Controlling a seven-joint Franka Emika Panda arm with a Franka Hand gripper.
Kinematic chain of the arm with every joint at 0, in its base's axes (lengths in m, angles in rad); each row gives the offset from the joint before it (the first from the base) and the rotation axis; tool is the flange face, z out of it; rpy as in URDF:
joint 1: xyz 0 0 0.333 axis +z
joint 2: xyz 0 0 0 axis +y
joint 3: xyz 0 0 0.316 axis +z
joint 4: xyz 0.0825 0 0 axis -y
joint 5: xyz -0.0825 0 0.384 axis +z
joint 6: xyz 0 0 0 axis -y
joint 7: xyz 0.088 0 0 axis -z
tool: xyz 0 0 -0.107 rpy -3.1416 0 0
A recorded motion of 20 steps. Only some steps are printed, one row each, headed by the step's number.
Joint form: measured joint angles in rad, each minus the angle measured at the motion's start. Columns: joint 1, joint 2, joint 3, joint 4, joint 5, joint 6, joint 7.
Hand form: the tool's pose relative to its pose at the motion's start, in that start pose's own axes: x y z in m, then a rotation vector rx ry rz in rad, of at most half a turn. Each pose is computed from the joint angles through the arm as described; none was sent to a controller.
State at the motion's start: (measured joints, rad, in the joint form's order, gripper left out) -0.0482 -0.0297 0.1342 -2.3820 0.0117 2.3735 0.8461
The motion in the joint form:
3: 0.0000 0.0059 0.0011 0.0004 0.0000 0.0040 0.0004
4: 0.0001 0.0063 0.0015 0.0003 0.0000 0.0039 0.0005
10: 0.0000 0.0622 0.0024 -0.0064 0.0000 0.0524 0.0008
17: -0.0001 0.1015 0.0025 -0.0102 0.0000 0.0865 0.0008
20: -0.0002 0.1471 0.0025 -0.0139 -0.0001 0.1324 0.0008
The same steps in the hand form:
3: -0.0001 -0.0007 0.0024 -0.0006 -0.0015 -0.0007
4: -0.0003 -0.0008 0.0026 -0.0010 -0.0020 -0.0011
10: 0.0005 -0.0023 0.0285 -0.0066 -0.0163 -0.0009
17: 0.0008 -0.0027 0.0464 -0.0098 -0.0258 -0.0003
20: 0.0012 -0.0033 0.0664 -0.0083 -0.0320 0.0006

